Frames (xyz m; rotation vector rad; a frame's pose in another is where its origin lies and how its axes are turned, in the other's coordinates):
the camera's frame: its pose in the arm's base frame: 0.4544 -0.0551 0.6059 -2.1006 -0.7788 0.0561
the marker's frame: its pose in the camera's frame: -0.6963 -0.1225 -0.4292 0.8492 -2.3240 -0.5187
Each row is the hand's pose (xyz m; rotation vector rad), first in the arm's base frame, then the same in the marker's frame.
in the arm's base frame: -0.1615 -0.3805 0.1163 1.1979 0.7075 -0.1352
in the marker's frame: 0.1210 0.6360 -0.4043 -0.8733 -0.3134 2.6378
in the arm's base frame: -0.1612 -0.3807 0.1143 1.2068 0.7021 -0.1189
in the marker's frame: 0.1204 0.6380 -0.4046 -0.8859 -0.3025 2.6501
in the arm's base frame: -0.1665 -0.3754 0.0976 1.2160 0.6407 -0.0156
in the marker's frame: 0.1249 0.6542 -0.4117 -0.9441 -0.2990 2.7474
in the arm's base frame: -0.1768 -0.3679 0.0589 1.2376 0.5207 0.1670
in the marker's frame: 0.1322 0.6923 -0.4241 -1.0449 -0.2722 2.9272
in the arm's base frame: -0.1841 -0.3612 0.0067 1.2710 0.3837 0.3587
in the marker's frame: 0.1349 0.7432 -0.4391 1.0189 0.1799 -2.7629
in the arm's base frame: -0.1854 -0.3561 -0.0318 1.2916 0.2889 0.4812
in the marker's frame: 0.1330 0.7801 -0.4512 0.9860 0.1163 -2.6304
